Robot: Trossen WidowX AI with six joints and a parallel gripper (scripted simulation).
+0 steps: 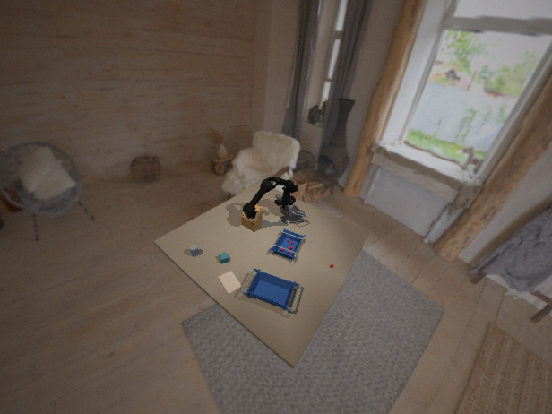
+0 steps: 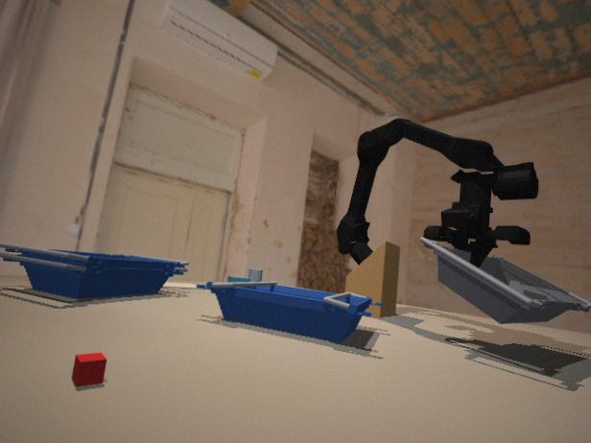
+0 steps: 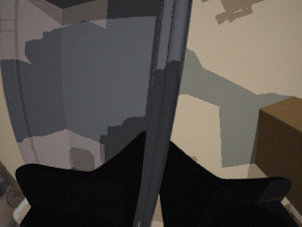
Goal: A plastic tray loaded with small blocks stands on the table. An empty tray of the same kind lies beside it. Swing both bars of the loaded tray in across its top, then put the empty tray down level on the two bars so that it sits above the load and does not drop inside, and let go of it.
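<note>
My gripper tip is 40 mm short of the grey tray and 70 mm to the right of it. The rest, counted from my gripper tip: cream card (20 mm ahead, 770 mm to the right, 120 mm below); then red cube (550 mm ahead, 280 mm to the right, 110 mm below); then teal cube (130 mm behind, 650 mm to the right, 100 mm below).
</note>
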